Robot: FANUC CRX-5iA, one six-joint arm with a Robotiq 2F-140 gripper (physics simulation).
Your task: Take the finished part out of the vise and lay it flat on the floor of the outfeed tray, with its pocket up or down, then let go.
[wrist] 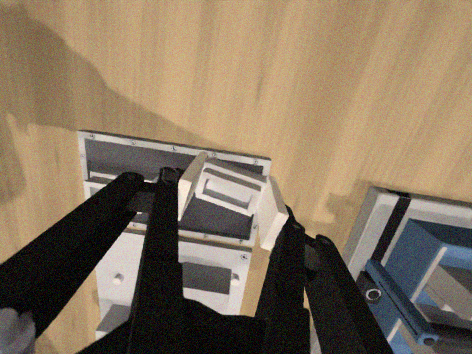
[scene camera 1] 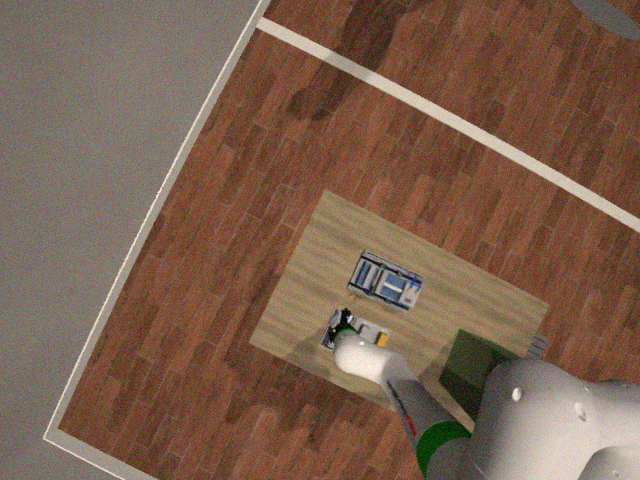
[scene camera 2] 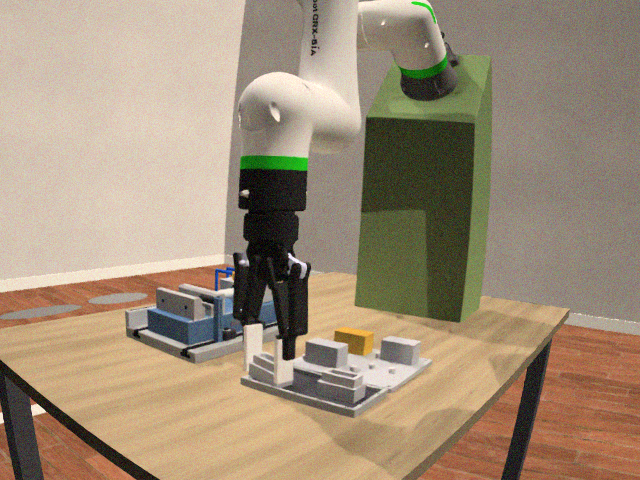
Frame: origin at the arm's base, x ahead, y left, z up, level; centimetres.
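Seen in the pictures: gripper, fingertip midpoint: (wrist: 233,178) (scene camera 1: 336,316) (scene camera 2: 267,375); arm's base, origin of the base link: (scene camera 2: 429,82).
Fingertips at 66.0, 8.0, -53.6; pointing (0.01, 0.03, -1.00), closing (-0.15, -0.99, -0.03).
Offsets run from my fingertips to a thing's top centre, as dx, dy, dz. "spot": to the spot under its first point. Level surfaces: height alone.
My gripper (scene camera 1: 342,319) (scene camera 2: 268,357) (wrist: 233,178) points down with its white pads low in the outfeed tray {spot: +1.7, +7.1, -1.2} (scene camera 2: 299,398) (wrist: 150,143), shut on the finished part {-0.6, +0.1, +2.8} (scene camera 2: 262,367) (wrist: 225,192). The part is a light grey stepped block at one end of the tray. Its pocket faces up toward the wrist camera, and it sits skewed between the pads. Whether its underside rests fully on the tray floor cannot be told. A similar grey part {-3.5, +10.4, +2.2} (scene camera 2: 341,386) lies at the tray's other end. The blue vise {-13.0, -24.0, +8.0} (scene camera 2: 180,328) (wrist: 410,250) stands on its grey base beside the tray.
A light plate {spot: -19.0, +12.8, -1.1} (scene camera 2: 405,370) with pegs, two grey blocks {-13.8, +0.8, +2.5} (scene camera 2: 325,352) {-23.3, +9.4, +2.5} (scene camera 2: 400,350) and a yellow block {-22.8, +0.3, +2.5} (scene camera 1: 382,338) (scene camera 2: 353,341) adjoins the tray. A tall green box (scene camera 1: 462,356) (scene camera 2: 413,180) stands farther back on the wooden table {dz -1.9} (scene camera 1: 305,258) (scene camera 2: 129,403).
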